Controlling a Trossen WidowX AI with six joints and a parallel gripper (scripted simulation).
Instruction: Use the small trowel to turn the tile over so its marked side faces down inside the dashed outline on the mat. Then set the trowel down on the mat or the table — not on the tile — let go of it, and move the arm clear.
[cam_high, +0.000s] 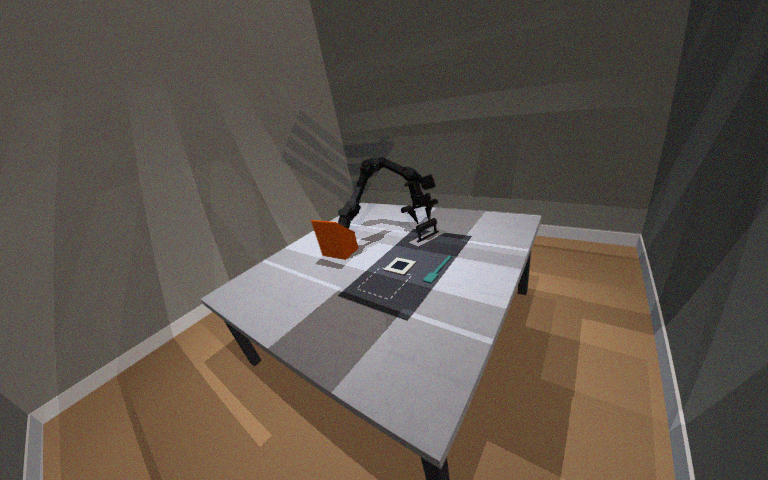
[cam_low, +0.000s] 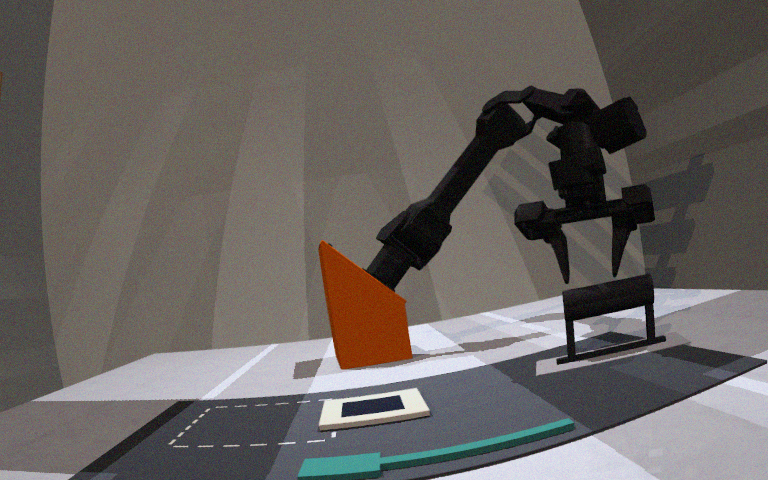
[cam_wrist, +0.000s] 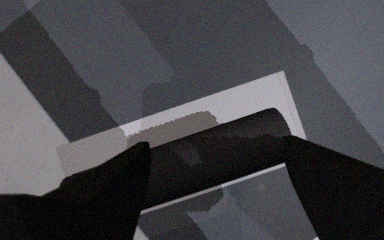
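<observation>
Right now the dark mat is 230 mm to the right of my gripper tip, 120 mm below it and 50 mm ahead of it. From my gripper tip the other things lie so: teal trowel 240 mm to the right, 190 mm ahead, 90 mm below; beige tile 270 mm to the right, 90 mm below, 20 mm ahead.
</observation>
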